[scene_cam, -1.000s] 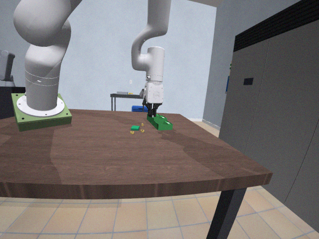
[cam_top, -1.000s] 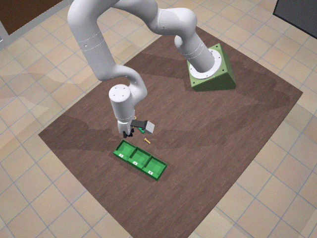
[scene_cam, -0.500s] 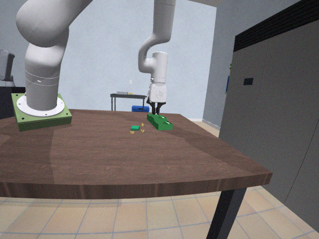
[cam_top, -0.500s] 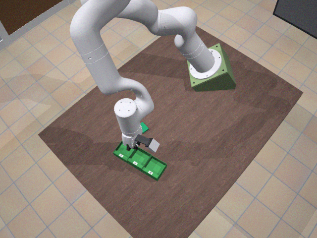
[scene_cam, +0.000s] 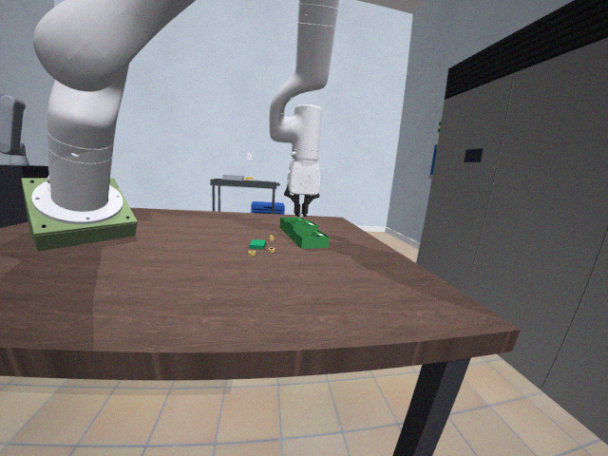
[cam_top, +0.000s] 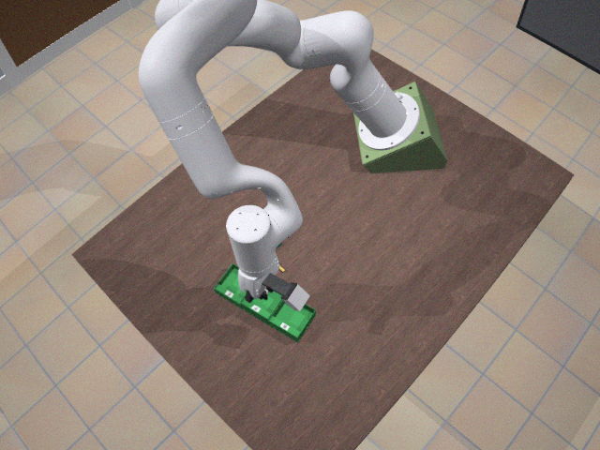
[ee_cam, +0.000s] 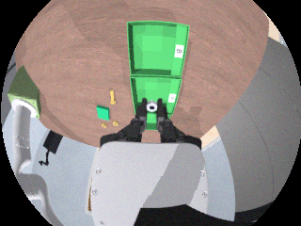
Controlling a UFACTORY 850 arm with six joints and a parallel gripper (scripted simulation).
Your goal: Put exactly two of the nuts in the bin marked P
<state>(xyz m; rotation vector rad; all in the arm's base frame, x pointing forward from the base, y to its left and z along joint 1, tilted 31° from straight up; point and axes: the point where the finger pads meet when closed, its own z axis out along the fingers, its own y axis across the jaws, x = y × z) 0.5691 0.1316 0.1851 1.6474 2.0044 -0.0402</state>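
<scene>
Right now the green three-compartment bin is 70 mm below my hand and 10 mm ahead of it. From my hand the other things lie so: grey nut: 20 mm below; green block: 140 mm behind, 110 mm to the right, 80 mm below; yellow bolt: 100 mm behind, 80 mm below, 50 mm to the right.
</scene>
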